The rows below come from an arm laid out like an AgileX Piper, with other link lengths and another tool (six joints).
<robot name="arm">
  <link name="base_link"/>
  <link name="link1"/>
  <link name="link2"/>
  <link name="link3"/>
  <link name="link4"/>
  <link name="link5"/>
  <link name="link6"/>
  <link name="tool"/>
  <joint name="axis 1" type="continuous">
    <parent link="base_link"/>
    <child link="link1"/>
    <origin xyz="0 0 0.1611" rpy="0 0 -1.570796"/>
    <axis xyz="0 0 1"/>
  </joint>
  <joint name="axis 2" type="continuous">
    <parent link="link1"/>
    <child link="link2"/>
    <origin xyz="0 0 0" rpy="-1.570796 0 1.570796"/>
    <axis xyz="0 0 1"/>
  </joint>
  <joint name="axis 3" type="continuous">
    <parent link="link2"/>
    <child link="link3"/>
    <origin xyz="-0.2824 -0.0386 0"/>
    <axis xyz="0 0 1"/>
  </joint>
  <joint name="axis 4" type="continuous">
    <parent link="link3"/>
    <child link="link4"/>
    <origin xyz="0.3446 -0.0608 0" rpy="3.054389 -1.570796 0"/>
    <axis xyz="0 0 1"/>
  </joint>
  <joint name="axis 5" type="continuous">
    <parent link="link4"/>
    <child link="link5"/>
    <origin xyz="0 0 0" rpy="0 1.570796 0"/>
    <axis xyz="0 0 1"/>
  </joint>
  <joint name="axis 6" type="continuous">
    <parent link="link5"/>
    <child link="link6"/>
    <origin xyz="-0.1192 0 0" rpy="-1.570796 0 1.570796"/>
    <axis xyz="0 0 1"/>
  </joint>
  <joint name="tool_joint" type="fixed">
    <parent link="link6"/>
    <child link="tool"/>
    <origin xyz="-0.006 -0.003 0.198" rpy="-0.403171 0 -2.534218"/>
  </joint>
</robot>
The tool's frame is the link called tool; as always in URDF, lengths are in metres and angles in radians. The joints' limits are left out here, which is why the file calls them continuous.
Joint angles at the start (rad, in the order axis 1, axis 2, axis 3, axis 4, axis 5, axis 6):
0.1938, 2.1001, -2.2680, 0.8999, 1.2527, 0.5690
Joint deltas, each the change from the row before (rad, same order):
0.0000, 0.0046, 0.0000, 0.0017, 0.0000, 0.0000
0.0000, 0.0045, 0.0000, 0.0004, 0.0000, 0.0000
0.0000, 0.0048, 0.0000, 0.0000, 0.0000, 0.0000
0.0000, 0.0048, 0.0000, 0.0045, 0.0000, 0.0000
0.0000, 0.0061, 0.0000, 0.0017, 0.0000, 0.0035
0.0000, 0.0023, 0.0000, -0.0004, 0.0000, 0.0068
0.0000, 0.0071, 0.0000, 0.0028, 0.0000, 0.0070
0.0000, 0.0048, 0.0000, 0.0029, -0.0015, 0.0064
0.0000, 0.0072, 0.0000, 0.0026, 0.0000, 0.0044
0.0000, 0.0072, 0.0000, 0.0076, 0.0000, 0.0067
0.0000, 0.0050, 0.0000, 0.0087, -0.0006, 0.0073
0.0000, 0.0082, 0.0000, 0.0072, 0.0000, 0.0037
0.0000, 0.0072, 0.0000, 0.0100, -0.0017, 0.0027
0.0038, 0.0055, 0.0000, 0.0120, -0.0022, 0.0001
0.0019, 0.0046, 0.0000, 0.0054, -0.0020, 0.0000
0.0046, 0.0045, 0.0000, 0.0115, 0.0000, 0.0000
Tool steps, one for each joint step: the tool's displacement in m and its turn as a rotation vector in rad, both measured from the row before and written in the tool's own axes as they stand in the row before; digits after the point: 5 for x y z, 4 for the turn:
-0.00156, -0.00183, 0.00122, 0.0025, -0.0001, 0.0042
-0.00188, -0.00193, 0.00114, 0.0029, -0.0010, 0.0034
-0.00213, -0.00211, 0.00119, 0.0032, -0.0014, 0.0033
-0.00088, -0.00160, 0.00138, 0.0016, 0.0017, 0.0062
-0.00224, -0.00246, 0.00159, 0.0034, -0.0020, 0.0085
-0.00113, -0.00100, 0.00057, 0.0017, -0.0036, 0.0076
-0.00240, -0.00273, 0.00190, 0.0037, -0.0029, 0.0131
-0.00153, -0.00131, 0.00151, 0.0008, -0.0025, 0.0108
-0.00255, -0.00277, 0.00191, 0.0039, -0.0021, 0.0106
-0.00117, -0.00221, 0.00210, 0.0022, 0.0004, 0.0160
0.00006, -0.00098, 0.00165, -0.0002, 0.0014, 0.0156
-0.00183, -0.00262, 0.00230, 0.0029, 0.0008, 0.0137
-0.00079, -0.00144, 0.00234, -0.0002, 0.0029, 0.0136
0.00250, -0.00182, 0.00309, 0.0000, 0.0085, 0.0105
0.00005, -0.00147, 0.00207, 0.0005, 0.0029, 0.0060
0.00343, -0.00240, 0.00277, 0.0021, 0.0097, 0.0096

